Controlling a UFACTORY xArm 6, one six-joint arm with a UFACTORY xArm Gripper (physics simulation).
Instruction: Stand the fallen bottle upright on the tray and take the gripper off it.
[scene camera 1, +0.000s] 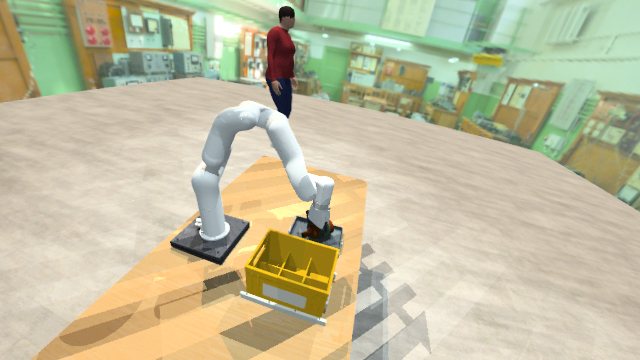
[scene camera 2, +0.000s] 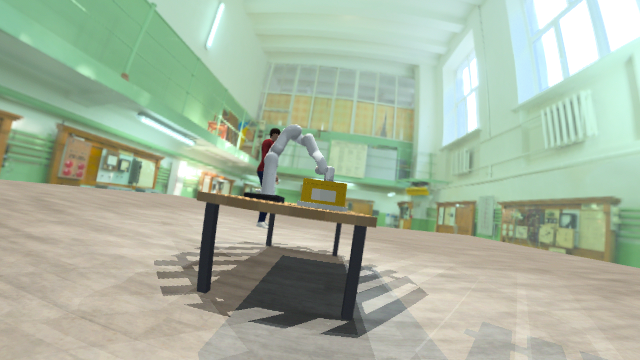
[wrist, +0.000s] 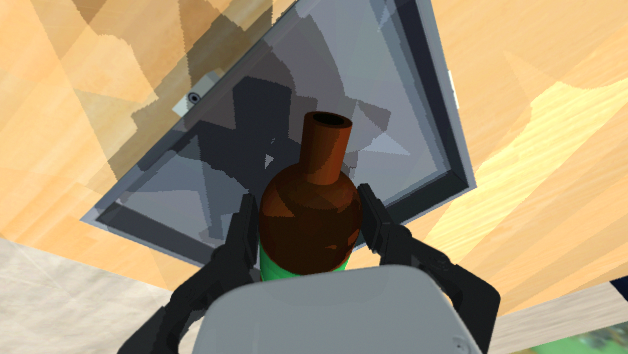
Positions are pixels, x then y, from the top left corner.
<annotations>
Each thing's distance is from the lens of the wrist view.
my gripper (wrist: 307, 202): 0.15 m
brown bottle (wrist: 310, 215): 0.11 m
</annotations>
